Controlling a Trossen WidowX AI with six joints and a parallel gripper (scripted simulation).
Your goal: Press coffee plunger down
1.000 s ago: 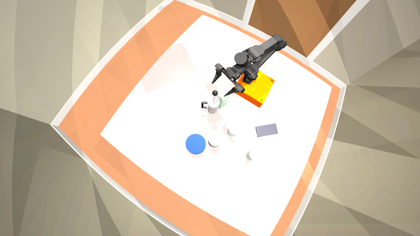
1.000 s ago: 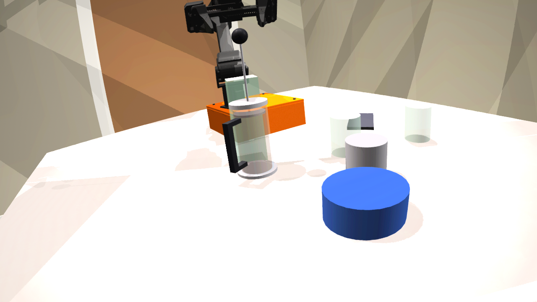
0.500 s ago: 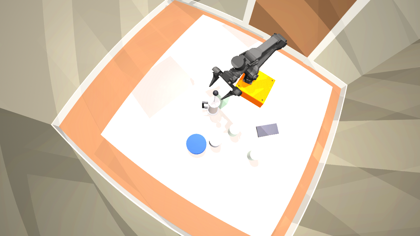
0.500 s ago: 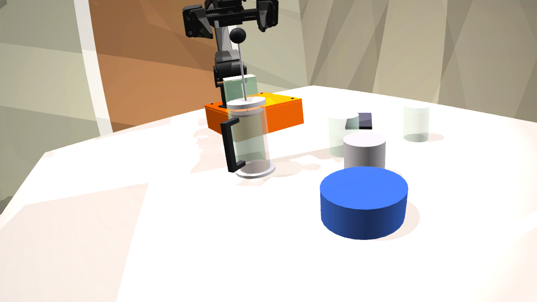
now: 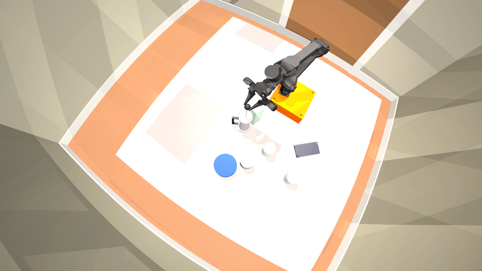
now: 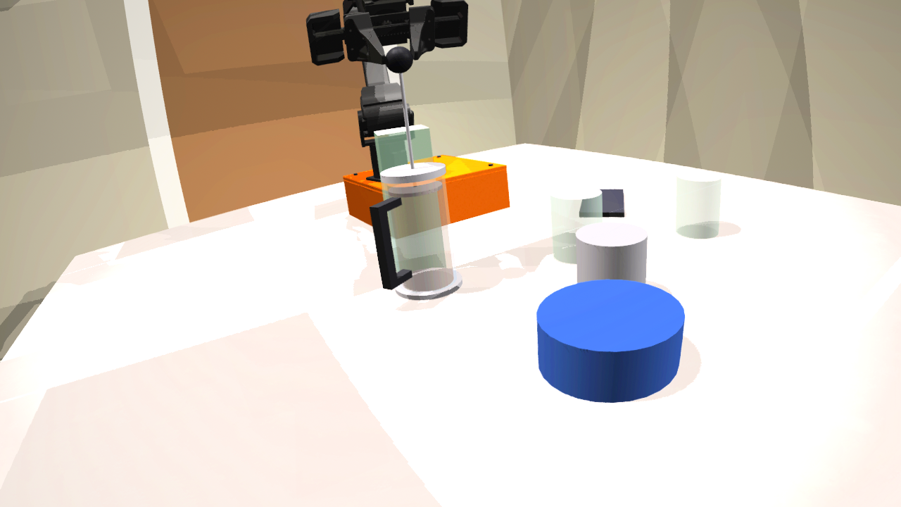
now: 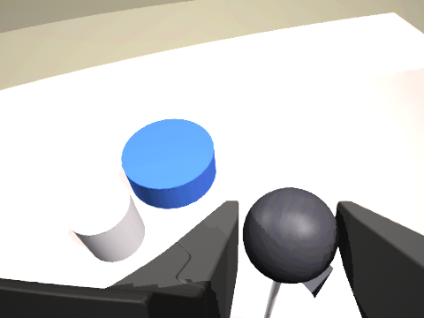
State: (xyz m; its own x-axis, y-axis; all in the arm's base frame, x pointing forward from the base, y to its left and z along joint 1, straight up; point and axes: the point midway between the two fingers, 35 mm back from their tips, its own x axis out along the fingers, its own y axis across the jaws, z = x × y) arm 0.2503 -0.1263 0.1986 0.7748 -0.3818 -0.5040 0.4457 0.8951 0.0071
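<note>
Right now the coffee press is 10 mm to the right of my gripper tip and 130 mm below it. Round my gripper tip: blue disc 240 mm ahead, 230 mm below; then grey cylinder 180 mm ahead, 100 mm to the left, 220 mm below; then green translucent block 70 mm behind, 30 mm to the left, 170 mm below.
</note>
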